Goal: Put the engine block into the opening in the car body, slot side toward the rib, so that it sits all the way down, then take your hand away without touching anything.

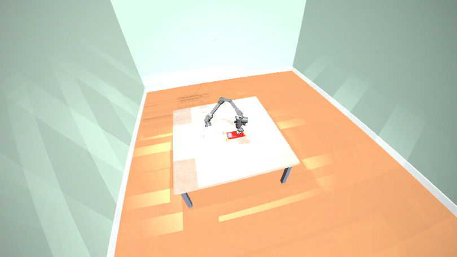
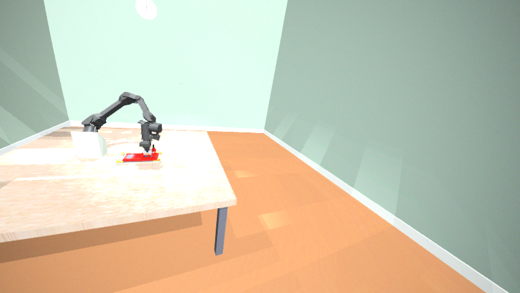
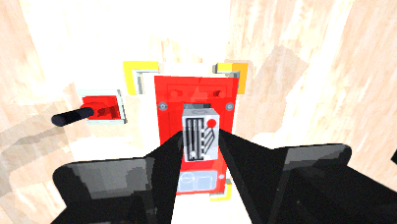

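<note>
Right now my gripper tip is 1 cm above the grey engine block. Also, from my gripper tip: pale base plate (5 cm below, 4 cm to the left, 4 cm behind).
</note>
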